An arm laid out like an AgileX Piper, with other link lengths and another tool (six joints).
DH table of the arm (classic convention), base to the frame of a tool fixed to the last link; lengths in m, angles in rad. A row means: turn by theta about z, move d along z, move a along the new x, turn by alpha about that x. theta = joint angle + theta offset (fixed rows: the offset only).
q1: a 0  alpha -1.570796  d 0.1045  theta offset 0
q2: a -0.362  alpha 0  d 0  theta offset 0.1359
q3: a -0.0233  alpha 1.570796  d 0  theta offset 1.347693
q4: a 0  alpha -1.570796  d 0.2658  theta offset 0
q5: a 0  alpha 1.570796  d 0  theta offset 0
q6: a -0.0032  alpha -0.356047  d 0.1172  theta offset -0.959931
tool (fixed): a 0  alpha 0  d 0.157  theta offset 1.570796
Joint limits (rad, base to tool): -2.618..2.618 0..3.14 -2.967..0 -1.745..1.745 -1.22..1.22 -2.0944..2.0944
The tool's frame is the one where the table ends.
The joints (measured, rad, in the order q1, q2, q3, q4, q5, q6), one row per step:
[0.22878, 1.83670, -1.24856, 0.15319, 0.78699, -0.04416]
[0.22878, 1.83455, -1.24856, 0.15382, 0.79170, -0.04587]
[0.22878, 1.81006, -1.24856, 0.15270, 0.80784, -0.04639]
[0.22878, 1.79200, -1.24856, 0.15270, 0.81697, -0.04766]
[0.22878, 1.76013, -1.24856, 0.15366, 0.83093, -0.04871]
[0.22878, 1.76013, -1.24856, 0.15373, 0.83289, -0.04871]
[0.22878, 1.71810, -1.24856, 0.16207, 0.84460, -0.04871]
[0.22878, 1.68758, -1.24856, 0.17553, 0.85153, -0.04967]
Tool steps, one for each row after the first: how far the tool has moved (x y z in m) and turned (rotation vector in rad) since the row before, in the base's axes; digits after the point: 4 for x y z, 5 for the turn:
[-0.0012, -0.0001, 0.0008, -0.00012, 0.00235, 0.00196]
[-0.0036, -0.0007, 0.0097, 0.00196, -0.00837, 0.00320]
[-0.0021, -0.0003, 0.0072, 0.00233, -0.00888, 0.00245]
[-0.0034, -0.0003, 0.0127, 0.00554, -0.01739, 0.00251]
[-0.0005, -0.0001, -0.0001, -0.00026, 0.00193, 0.00024]
[-0.0035, 0.0013, 0.0172, 0.01508, -0.02777, -0.00158]
[-0.0028, 0.0025, 0.0129, 0.01771, -0.02032, -0.00285]

